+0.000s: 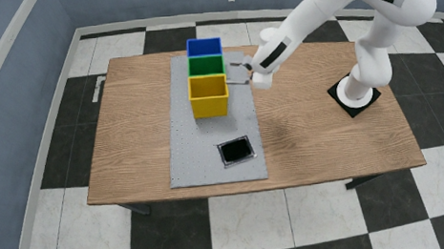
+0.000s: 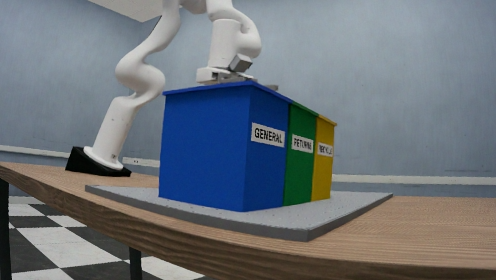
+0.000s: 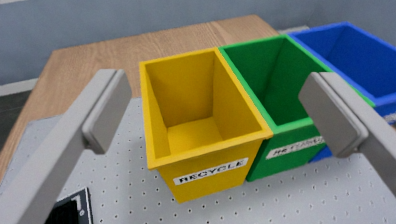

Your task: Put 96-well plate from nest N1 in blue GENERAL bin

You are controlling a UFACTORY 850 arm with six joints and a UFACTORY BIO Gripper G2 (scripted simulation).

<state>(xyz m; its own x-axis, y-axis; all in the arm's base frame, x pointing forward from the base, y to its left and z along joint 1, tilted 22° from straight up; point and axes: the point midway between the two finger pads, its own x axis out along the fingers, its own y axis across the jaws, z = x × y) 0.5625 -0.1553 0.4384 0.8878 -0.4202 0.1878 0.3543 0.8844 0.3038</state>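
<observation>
Now: the black 96-well plate 25 cm to the left of my hand, 25 cm below it and 5 cm ahead of it. Round my hand: green bin 18 cm below, 15 cm to the right, 9 cm ahead; blue general bin 28 cm to the right, 18 cm below, 7 cm ahead; yellow bin 18 cm below, 11 cm ahead, 2 cm to the right.
</observation>
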